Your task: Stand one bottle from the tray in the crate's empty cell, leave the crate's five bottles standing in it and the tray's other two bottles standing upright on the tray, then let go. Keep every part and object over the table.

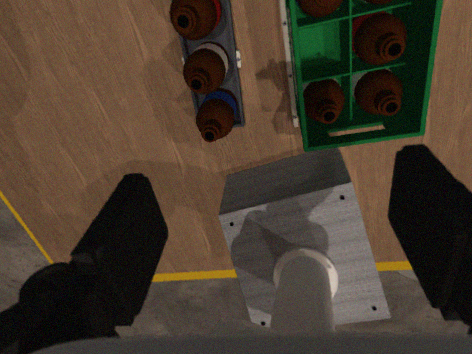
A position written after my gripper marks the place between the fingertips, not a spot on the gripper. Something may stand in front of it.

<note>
In view: my gripper (pixel 267 193), a brown bottle (pixel 204 70) and a brown bottle (pixel 377 92).
</note>
